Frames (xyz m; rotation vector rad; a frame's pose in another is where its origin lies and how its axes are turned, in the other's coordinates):
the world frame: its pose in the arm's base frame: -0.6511 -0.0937 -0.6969 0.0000 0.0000 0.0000
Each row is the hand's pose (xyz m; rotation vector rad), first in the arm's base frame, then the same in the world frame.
Working: the arm's base frame: its pose in the world frame: 0.6511 0.0937 0.6969 0.0000 0.0000 0.0000

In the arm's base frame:
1: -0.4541 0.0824 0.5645 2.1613 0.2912 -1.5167
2: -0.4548 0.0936 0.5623 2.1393 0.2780 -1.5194
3: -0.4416 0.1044 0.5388 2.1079 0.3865 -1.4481
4: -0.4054 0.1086 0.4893 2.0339 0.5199 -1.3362
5: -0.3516 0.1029 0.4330 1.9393 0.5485 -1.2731
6: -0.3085 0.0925 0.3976 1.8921 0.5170 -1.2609
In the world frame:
1: 0.1970 0.1761 1.2614 2.1613 0.2912 -1.5167
2: 0.1963 0.1873 1.2592 2.1393 0.2780 -1.5194
3: 0.2095 0.1981 1.2357 2.1079 0.3865 -1.4481
4: 0.2457 0.2023 1.1862 2.0339 0.5199 -1.3362
5: 0.2995 0.1966 1.1299 1.9393 0.5485 -1.2731
6: 0.3426 0.1862 1.0945 1.8921 0.5170 -1.2609

